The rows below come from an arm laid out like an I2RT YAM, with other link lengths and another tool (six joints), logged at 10 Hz.
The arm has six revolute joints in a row. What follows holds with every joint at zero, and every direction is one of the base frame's.
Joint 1 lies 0.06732 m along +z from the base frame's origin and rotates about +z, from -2.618 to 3.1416 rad.
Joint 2 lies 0.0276 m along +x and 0.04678 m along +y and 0.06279 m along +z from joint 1 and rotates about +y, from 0 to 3.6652 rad.
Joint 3 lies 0.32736 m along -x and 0.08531 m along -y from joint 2 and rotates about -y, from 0 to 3.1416 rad.
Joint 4 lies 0.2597 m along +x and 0.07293 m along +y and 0.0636 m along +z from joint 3 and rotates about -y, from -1.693 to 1.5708 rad.
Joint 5 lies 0.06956 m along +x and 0.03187 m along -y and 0.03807 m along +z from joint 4 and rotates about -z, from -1.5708 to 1.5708 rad.
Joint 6 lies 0.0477 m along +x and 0.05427 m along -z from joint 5 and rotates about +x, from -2.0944 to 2.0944 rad.
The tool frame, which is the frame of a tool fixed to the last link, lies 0.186 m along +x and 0.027 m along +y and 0.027 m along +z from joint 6; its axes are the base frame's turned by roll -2.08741, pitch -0.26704 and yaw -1.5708 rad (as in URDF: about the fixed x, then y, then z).
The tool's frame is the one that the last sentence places.
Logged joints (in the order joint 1, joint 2, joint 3, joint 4, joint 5, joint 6), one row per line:
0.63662, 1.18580, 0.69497, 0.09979, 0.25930, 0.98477
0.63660, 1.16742, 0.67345, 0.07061, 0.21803, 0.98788
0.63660, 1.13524, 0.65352, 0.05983, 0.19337, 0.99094
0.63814, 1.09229, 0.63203, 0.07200, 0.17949, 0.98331
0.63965, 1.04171, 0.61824, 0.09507, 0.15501, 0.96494
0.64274, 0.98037, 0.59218, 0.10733, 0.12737, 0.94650
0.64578, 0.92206, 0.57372, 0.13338, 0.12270, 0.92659
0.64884, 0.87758, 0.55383, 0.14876, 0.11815, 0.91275
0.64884, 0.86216, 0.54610, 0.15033, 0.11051, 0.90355
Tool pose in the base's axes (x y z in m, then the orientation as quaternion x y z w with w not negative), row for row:
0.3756, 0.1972, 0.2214, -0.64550, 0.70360, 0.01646, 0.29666
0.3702, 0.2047, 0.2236, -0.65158, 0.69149, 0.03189, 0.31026
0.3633, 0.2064, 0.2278, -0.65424, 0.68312, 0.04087, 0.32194
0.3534, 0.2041, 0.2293, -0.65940, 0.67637, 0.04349, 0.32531
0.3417, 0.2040, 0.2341, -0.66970, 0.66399, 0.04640, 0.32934
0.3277, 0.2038, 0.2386, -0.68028, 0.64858, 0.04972, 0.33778
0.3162, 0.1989, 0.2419, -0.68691, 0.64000, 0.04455, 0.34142
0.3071, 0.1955, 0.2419, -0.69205, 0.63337, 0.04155, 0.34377
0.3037, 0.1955, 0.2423, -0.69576, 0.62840, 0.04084, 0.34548
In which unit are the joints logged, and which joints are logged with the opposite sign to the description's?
The joints are logged in radians. Opposite sign: joint 4.
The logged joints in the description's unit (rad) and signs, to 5 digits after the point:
0.63662, 1.18580, 0.69497, -0.09979, 0.25930, 0.98477
0.63660, 1.16742, 0.67345, -0.07061, 0.21803, 0.98788
0.63660, 1.13524, 0.65352, -0.05983, 0.19337, 0.99094
0.63814, 1.09229, 0.63203, -0.07200, 0.17949, 0.98331
0.63965, 1.04171, 0.61824, -0.09507, 0.15501, 0.96494
0.64274, 0.98037, 0.59218, -0.10733, 0.12737, 0.94650
0.64578, 0.92206, 0.57372, -0.13338, 0.12270, 0.92659
0.64884, 0.87758, 0.55383, -0.14876, 0.11815, 0.91275
0.64884, 0.86216, 0.54610, -0.15033, 0.11051, 0.90355

